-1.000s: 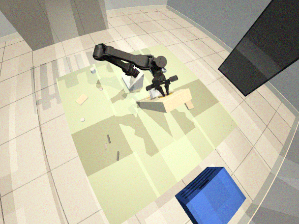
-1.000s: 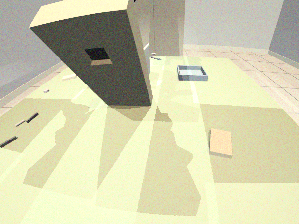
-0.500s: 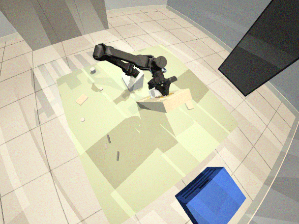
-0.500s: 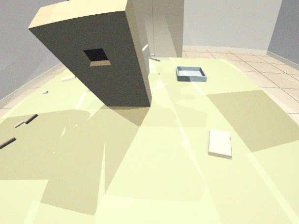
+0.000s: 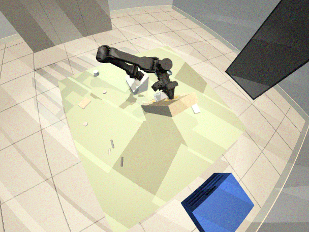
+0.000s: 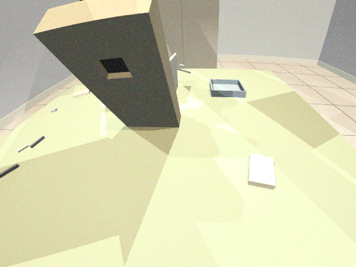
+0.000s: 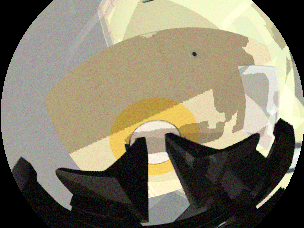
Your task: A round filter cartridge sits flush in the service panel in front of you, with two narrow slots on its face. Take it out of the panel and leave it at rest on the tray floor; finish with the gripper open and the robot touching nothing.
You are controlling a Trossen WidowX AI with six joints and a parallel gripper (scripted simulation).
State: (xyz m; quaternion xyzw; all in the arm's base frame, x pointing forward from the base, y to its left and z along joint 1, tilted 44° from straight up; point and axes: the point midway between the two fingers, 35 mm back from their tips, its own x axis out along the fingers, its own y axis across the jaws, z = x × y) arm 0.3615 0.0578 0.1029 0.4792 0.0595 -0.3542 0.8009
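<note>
The round filter cartridge is 1 cm below my gripper tip and 1 cm ahead of it. From my gripper tip the other things lie so: blue-grey tray (42 cm behind, 32 cm to the left, 26 cm below).
</note>
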